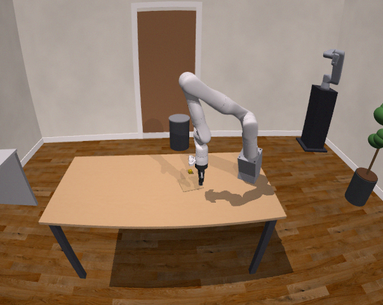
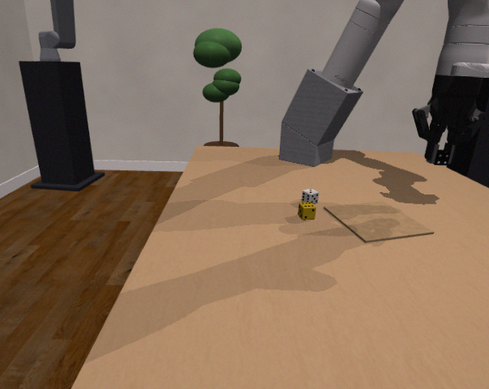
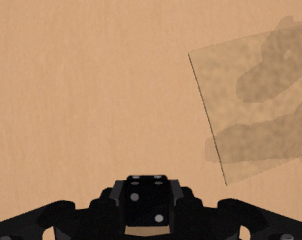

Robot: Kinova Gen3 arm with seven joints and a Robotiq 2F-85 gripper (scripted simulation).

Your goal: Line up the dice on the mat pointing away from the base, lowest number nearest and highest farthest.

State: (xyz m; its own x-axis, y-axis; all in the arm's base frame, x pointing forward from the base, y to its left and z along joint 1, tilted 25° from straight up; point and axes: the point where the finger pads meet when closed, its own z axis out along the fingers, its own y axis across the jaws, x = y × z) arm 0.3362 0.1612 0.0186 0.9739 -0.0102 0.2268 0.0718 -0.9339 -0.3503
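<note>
My gripper is now 7 cm short of the tan mat, 12 cm to the left of it and 12 cm above it. Also, from my hand: white die: 24 cm to the right, 11 cm below; then yellow die: 7 cm ahead, 25 cm to the right, 11 cm below; then black die: 1 cm below.
</note>
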